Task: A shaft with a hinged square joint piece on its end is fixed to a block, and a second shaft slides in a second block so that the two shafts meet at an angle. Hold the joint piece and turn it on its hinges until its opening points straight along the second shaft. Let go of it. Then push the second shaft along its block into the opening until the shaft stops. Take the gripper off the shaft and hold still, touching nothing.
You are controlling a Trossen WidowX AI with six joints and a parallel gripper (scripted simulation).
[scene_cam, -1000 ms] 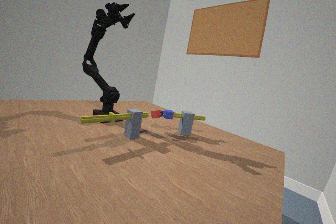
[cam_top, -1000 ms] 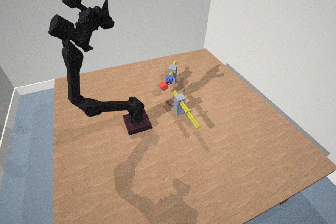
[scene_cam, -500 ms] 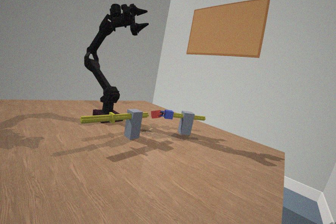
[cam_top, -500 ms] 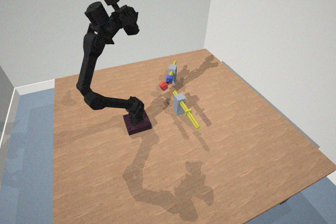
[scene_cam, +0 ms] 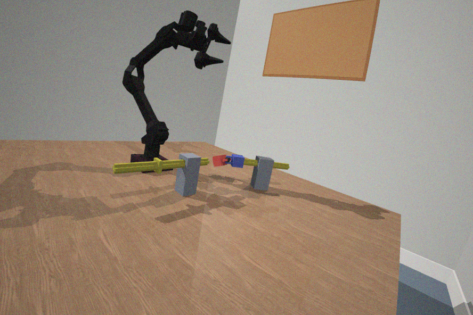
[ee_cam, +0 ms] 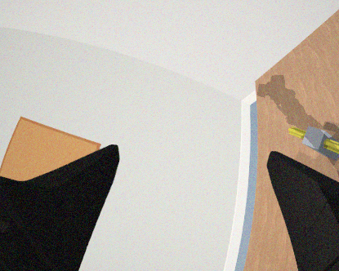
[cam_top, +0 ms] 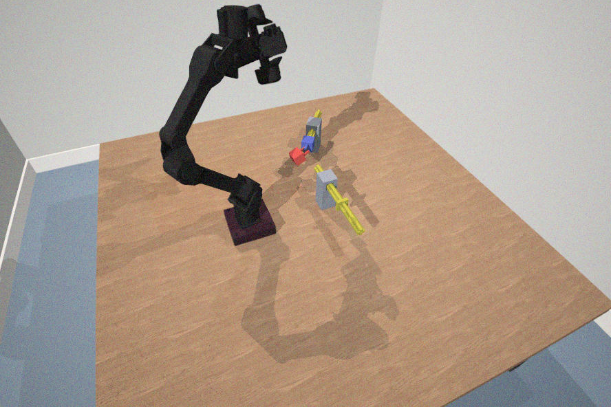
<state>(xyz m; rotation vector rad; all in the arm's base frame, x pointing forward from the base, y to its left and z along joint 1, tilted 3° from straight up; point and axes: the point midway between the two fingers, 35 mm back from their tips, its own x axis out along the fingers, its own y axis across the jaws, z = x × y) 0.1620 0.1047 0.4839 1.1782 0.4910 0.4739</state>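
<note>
The red joint piece lies 7 cm ahead of my gripper tip and 42 cm below it.
</note>
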